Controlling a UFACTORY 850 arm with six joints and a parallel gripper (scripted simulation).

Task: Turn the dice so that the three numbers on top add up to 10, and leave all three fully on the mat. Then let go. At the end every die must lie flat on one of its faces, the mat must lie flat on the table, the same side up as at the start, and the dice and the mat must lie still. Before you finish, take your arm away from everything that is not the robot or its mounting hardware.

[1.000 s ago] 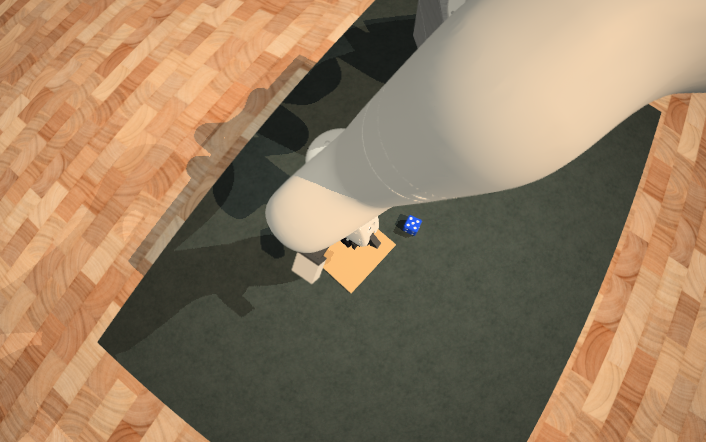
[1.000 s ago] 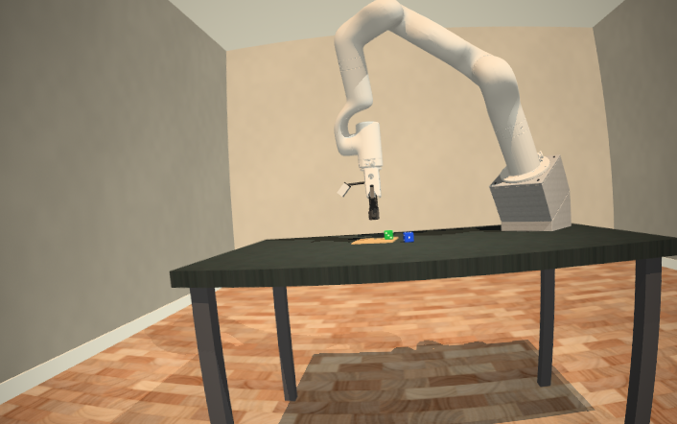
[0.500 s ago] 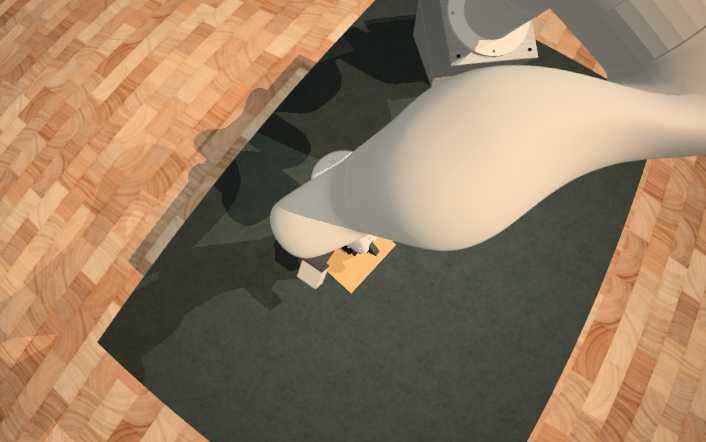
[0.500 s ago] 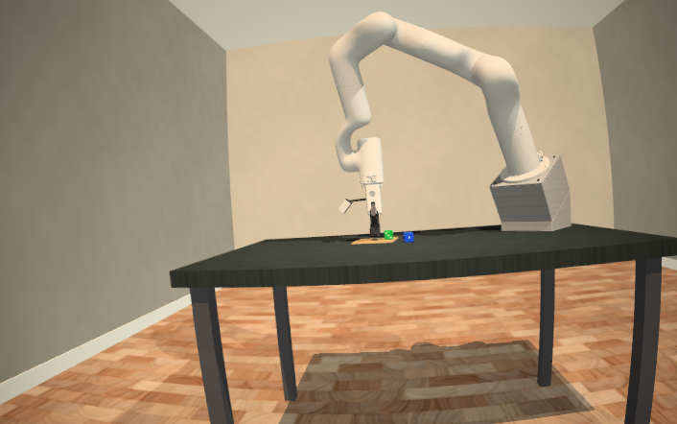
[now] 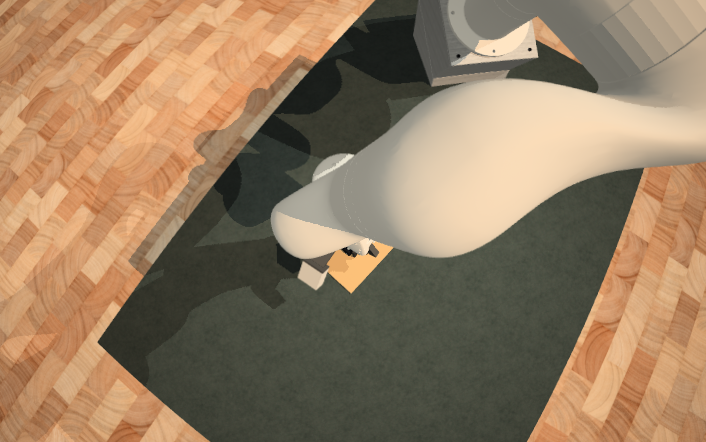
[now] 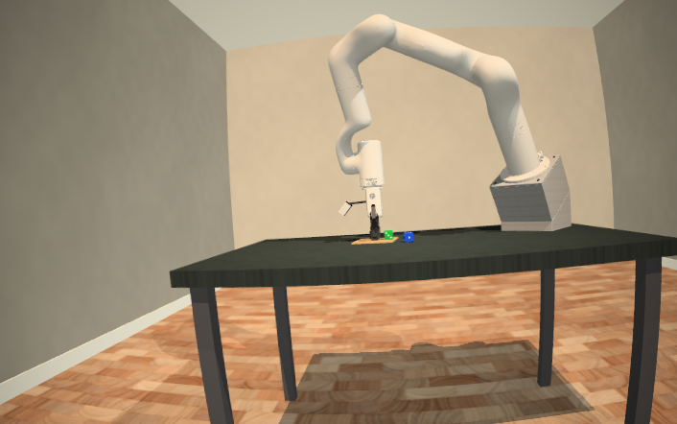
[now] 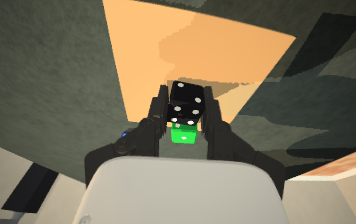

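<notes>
My gripper is now 10 mm above the black die. Also, from my hand: green die: 40 mm behind, 10 mm to the right, 10 mm below; then blue die: 120 mm behind, 70 mm to the left, 20 mm below; then orange mat: 30 mm below.
</notes>
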